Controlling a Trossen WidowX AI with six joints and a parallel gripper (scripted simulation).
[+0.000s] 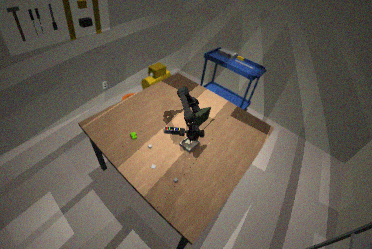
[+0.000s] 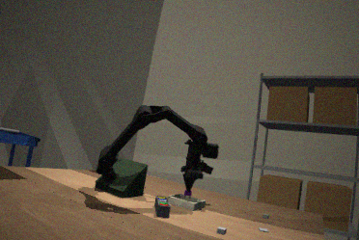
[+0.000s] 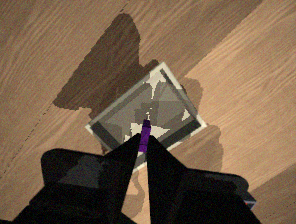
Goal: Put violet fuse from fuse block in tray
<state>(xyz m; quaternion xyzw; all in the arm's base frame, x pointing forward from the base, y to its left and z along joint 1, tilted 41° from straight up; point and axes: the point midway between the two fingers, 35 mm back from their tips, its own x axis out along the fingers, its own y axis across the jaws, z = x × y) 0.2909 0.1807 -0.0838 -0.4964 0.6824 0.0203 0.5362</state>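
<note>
Right now my gripper tip is 60 mm above the tray.
</note>
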